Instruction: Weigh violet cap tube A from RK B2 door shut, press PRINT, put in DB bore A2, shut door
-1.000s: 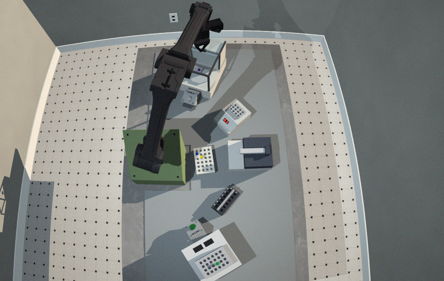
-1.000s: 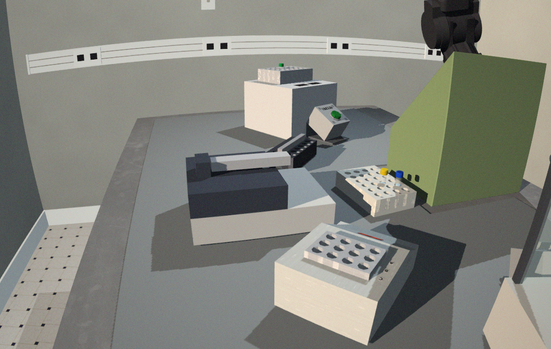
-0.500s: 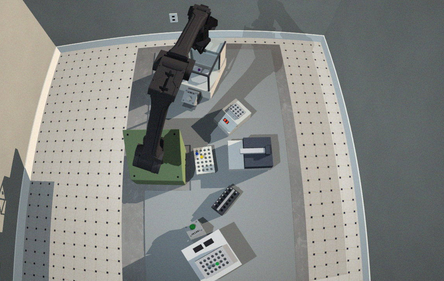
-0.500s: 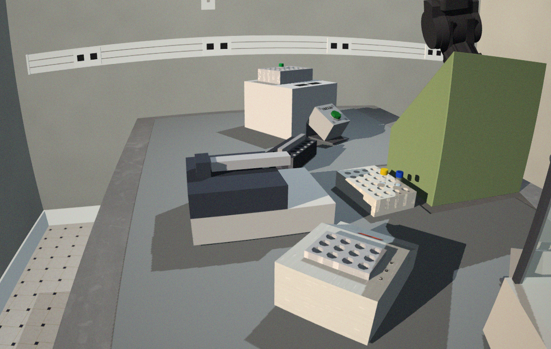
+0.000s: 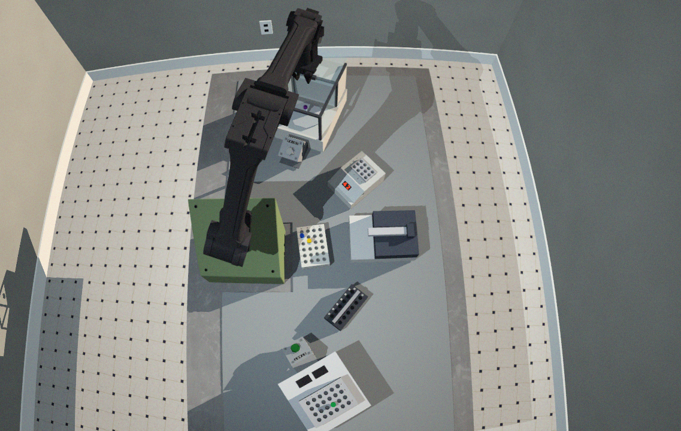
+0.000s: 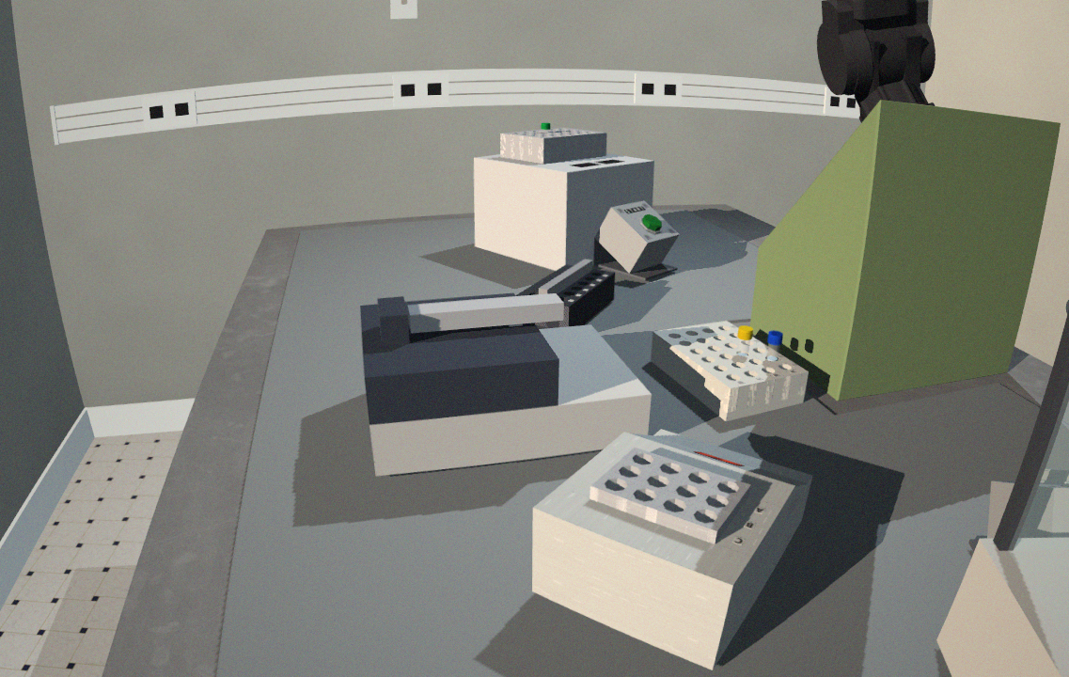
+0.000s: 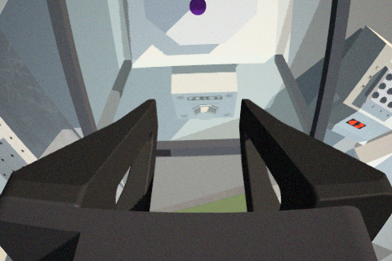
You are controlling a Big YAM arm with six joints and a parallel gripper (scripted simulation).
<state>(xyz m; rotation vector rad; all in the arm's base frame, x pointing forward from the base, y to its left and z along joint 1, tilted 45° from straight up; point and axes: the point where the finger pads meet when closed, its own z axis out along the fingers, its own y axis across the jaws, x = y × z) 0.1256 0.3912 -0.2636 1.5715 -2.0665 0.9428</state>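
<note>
Now: hand 200 mm above the octagonal balance pan. Also, from my hand: tube rack RK: 70 mm ahead, 440 mm to the right, 260 mm below; then dry block DB: 190 mm ahead, 210 mm to the right, 240 mm below; then spectrophotometer SP: 280 mm ahead, 400 mm to the right, 210 mm below.
</note>
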